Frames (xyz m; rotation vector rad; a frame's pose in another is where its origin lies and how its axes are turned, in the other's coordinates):
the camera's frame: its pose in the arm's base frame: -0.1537 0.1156 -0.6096 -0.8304 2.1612 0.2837
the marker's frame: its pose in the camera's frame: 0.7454 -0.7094 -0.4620 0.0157 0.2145 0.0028
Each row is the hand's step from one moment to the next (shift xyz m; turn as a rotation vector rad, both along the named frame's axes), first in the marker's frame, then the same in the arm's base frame.
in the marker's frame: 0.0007 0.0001 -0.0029 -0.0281 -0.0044 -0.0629
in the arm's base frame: -0.0019 -0.0013 0.0019 -0.0114 -0.0084 0.0676
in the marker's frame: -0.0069 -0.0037 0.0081 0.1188 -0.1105 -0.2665
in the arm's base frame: 0.0104 0.0036 -0.0022 -0.1316 -0.2373 0.1541
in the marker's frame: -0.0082 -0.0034 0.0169 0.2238 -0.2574 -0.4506
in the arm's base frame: 0.0154 0.0074 -0.0086 -0.1913 -0.4680 0.2525
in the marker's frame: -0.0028 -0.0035 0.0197 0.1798 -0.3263 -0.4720
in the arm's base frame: 0.0136 0.0053 -0.0140 -0.1319 -0.5037 0.3008
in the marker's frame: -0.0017 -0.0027 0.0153 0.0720 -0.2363 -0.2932
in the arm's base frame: 0.0103 0.0039 -0.0111 -0.0370 -0.3168 0.2127
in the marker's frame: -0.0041 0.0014 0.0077 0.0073 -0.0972 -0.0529
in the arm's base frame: 0.0053 0.0058 -0.0039 0.0314 -0.0960 0.0459
